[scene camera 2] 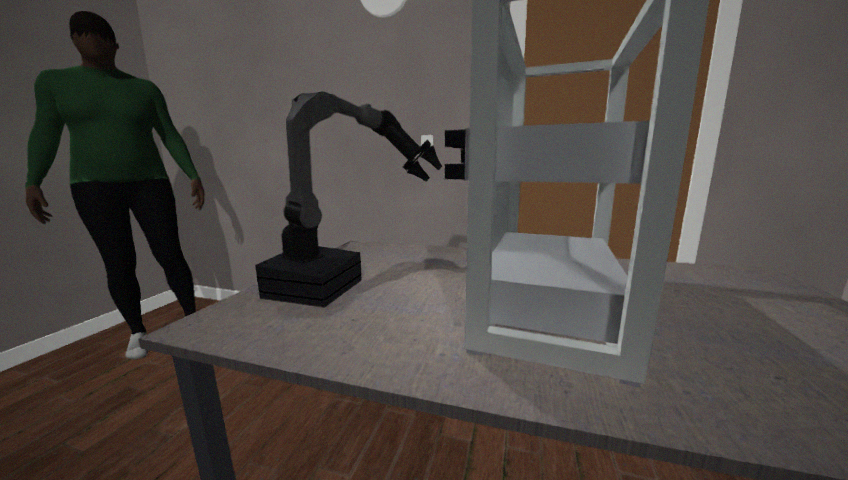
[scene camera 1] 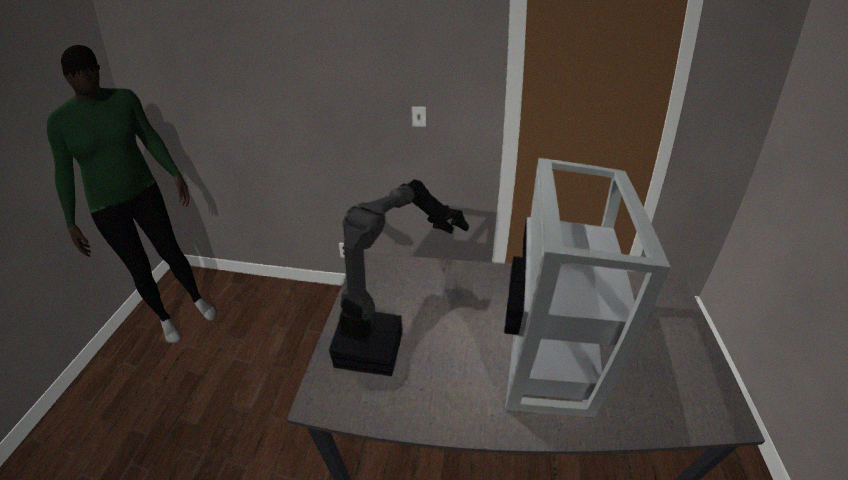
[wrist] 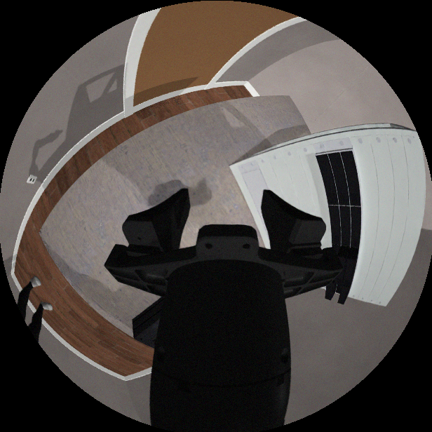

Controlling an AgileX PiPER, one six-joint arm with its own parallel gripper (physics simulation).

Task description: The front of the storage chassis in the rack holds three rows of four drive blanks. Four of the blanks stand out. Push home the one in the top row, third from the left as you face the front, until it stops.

Observation:
In view: the gripper (scene camera 2: 434,174) and a grey rack (scene camera 2: 574,286).
The grey rack is seen too in scene camera 1 (scene camera 1: 570,292) and in the wrist view (wrist: 331,174). The gripper also shows in scene camera 1 (scene camera 1: 459,229) and in the wrist view (wrist: 225,197).

